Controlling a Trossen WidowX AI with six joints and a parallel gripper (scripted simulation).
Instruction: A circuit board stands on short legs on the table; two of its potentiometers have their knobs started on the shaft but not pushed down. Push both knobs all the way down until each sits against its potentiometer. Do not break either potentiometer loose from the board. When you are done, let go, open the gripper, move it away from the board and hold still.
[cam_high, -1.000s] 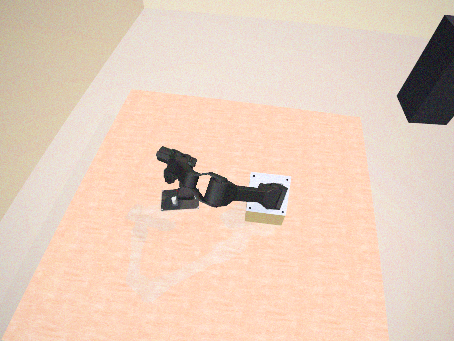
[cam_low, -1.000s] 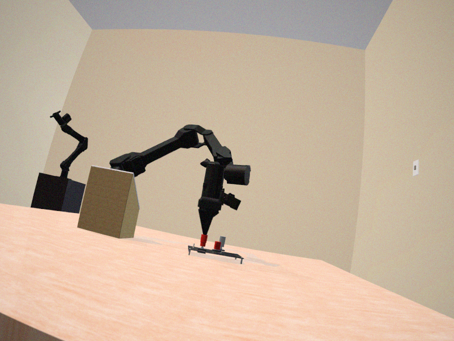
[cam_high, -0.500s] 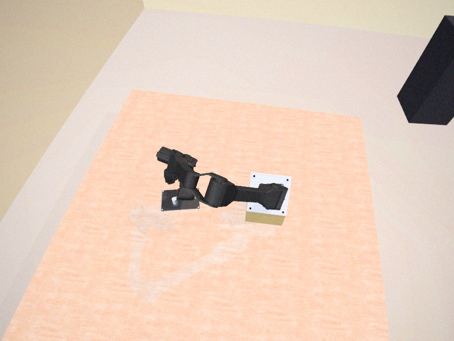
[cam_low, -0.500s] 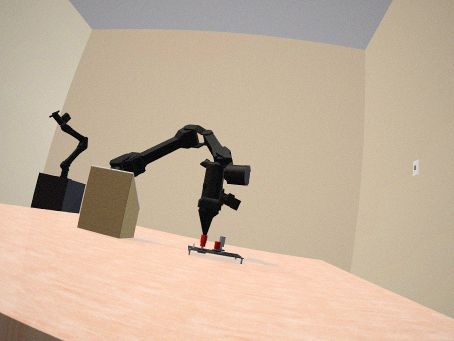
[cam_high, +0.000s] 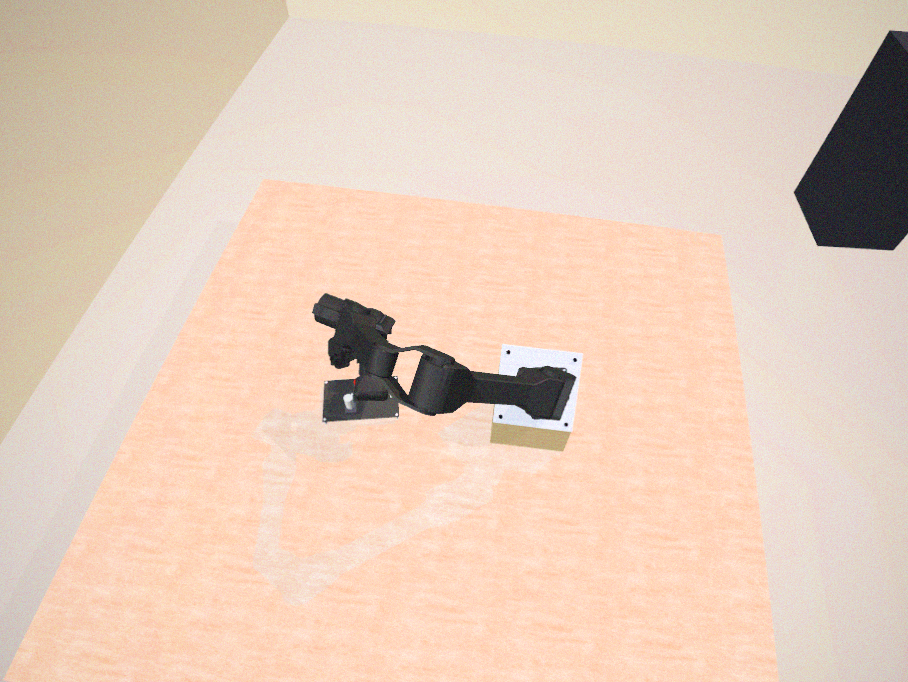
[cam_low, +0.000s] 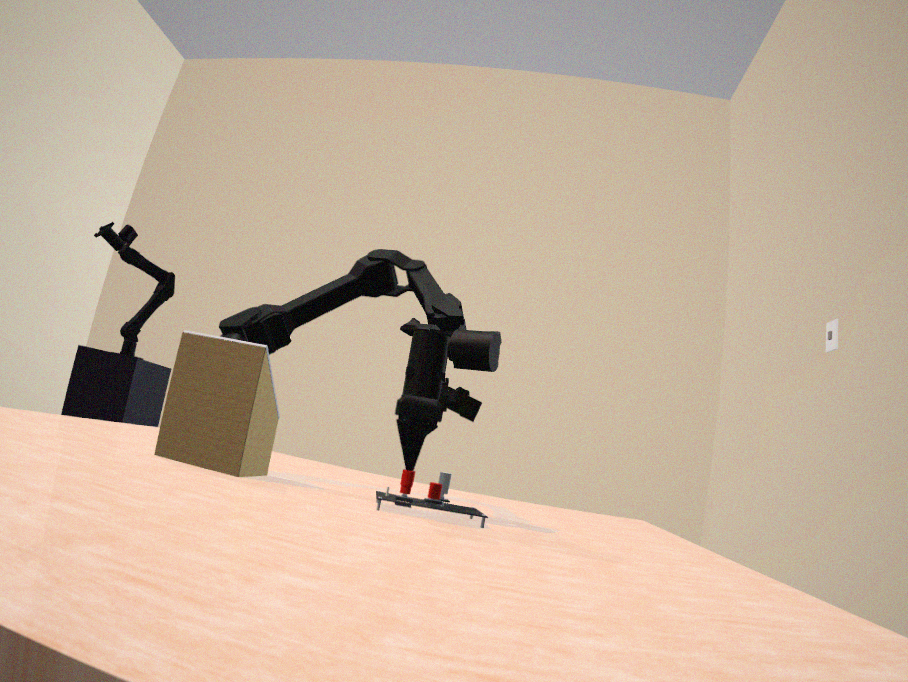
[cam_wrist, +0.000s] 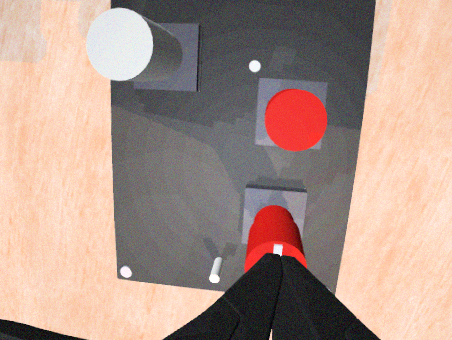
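Right now the red knob is 10 mm below my gripper tip.
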